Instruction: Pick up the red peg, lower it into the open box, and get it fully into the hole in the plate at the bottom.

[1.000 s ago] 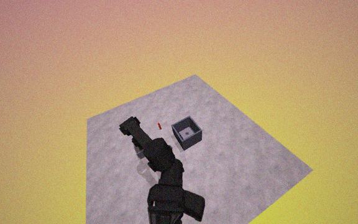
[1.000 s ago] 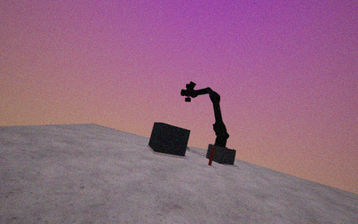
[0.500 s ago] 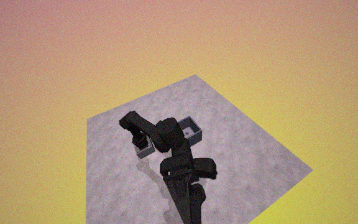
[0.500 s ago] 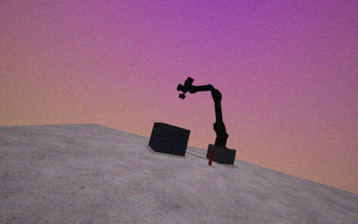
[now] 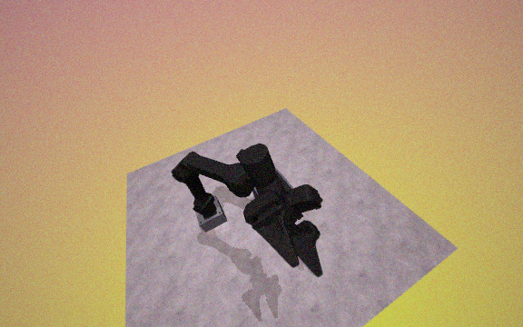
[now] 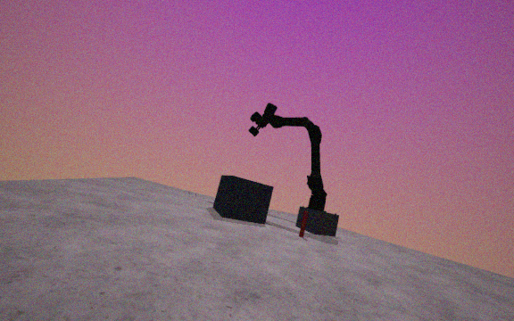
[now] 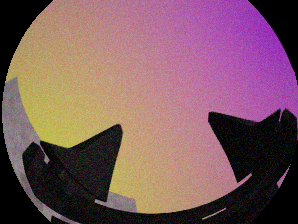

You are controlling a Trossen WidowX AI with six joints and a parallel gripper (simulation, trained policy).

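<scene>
Right now the red peg is 20 mm behind my gripper tip, 620 mm to the left of it and 520 mm below it. Round my gripper tip: plate (140 mm ahead, 430 mm to the left, 510 mm below).
</scene>
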